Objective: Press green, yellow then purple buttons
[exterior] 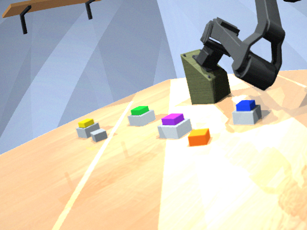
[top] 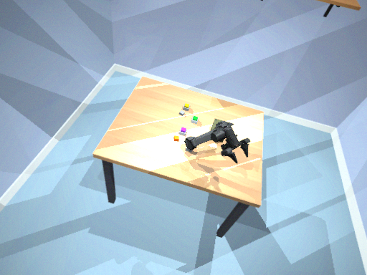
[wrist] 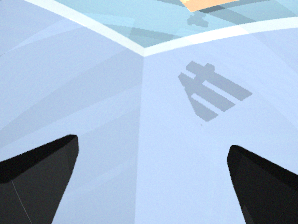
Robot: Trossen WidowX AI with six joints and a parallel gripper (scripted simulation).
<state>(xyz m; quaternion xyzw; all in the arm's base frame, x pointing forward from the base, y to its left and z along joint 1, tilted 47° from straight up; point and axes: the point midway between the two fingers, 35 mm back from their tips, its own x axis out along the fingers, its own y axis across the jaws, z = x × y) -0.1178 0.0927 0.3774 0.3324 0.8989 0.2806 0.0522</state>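
Now: the green button 37 cm ahead of my gripper tip, 43 cm to the right of it and 23 cm below it. Also, from my gripper tip: orange block (43 cm ahead, 20 cm to the right, 25 cm below); purple button (41 cm ahead, 28 cm to the right, 23 cm below); blue button (32 cm ahead, 15 cm to the right, 23 cm below).
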